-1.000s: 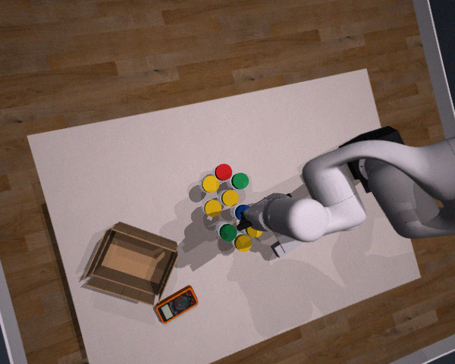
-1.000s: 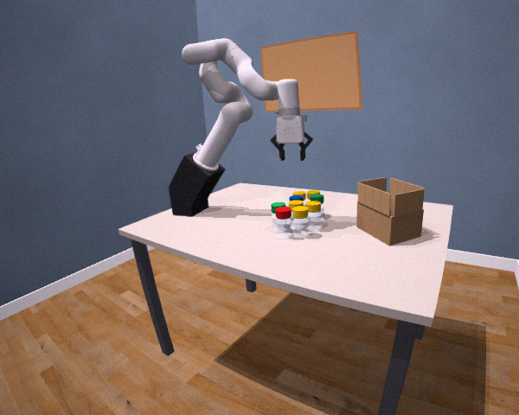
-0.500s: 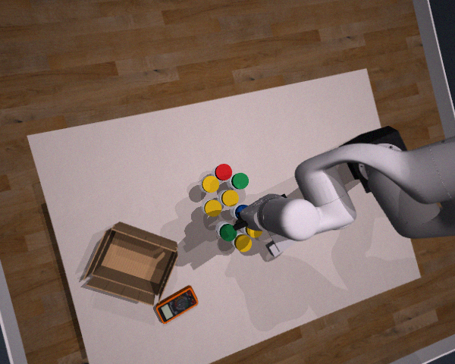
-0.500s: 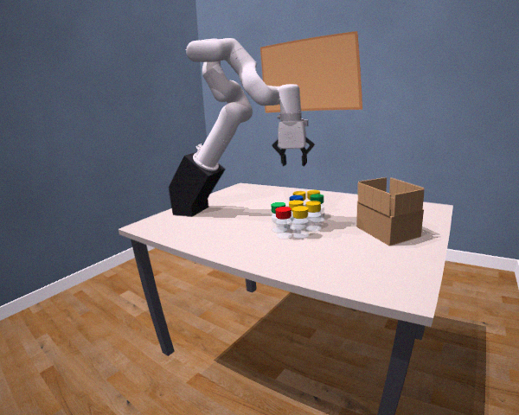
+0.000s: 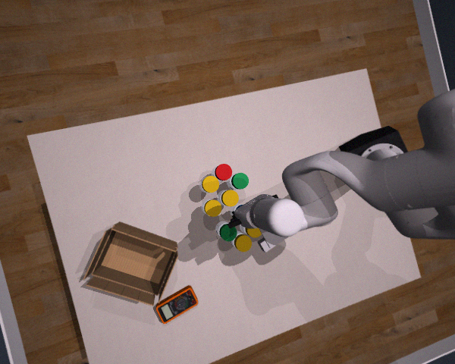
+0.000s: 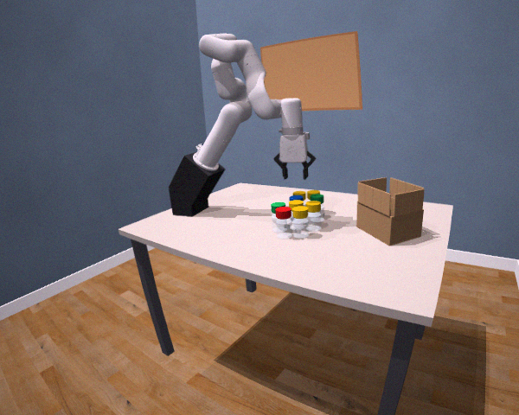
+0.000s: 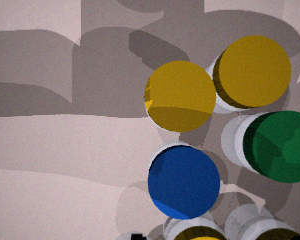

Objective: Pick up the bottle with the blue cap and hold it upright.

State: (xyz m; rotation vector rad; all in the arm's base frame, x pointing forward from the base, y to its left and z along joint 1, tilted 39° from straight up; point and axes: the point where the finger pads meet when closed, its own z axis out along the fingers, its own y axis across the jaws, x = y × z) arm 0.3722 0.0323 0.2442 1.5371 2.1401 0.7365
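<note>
Now: hand 2 cm past the blue-capped bottle, 2 cm to the right of it and 15 cm above it. From my hand the other things lie so: red-capped bottle: 4 cm ahead, 12 cm to the right, 15 cm below; then cardboard box: 34 cm ahead, 11 cm to the left, 13 cm below.
</note>
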